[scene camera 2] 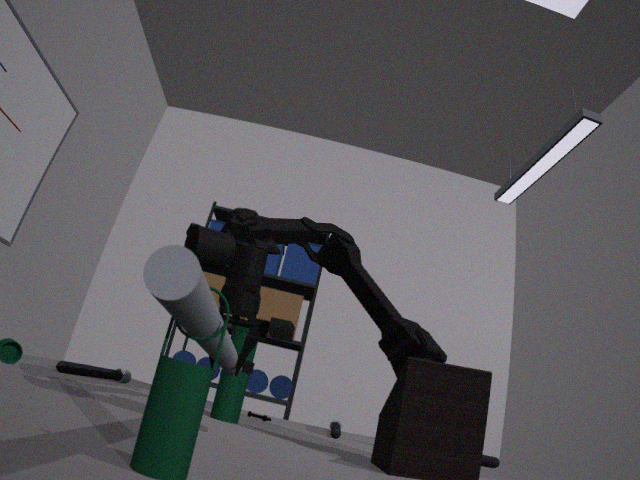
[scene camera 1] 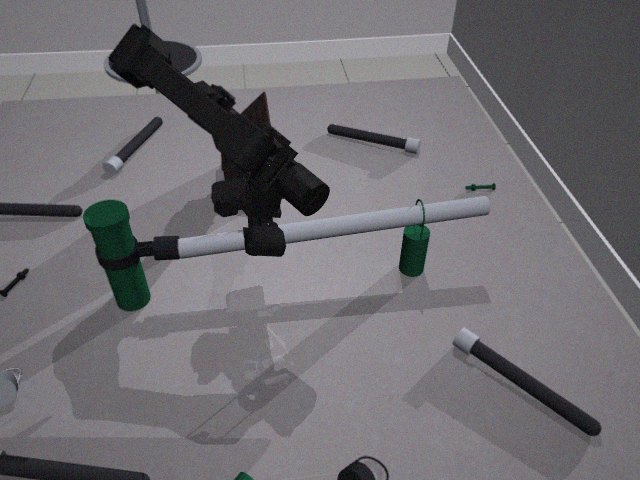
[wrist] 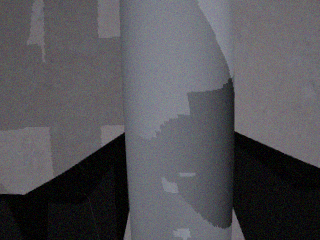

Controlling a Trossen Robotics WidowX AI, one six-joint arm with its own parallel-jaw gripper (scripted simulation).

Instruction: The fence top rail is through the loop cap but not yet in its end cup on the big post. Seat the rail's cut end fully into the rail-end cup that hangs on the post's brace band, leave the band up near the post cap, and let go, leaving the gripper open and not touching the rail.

Labels:
My gripper shows in scene camera 2 (224, 372), in scene camera 1 (252, 247) and in the wrist view (175, 140). A grey top rail shows in scene camera 2 (173, 274), in scene camera 1 and in the wrist view. The same spot on the grey top rail: (wrist: 179, 93) is (scene camera 1: 238, 233). One and the same spot on a big green post: (scene camera 2: 228, 402) is (scene camera 1: 146, 282).

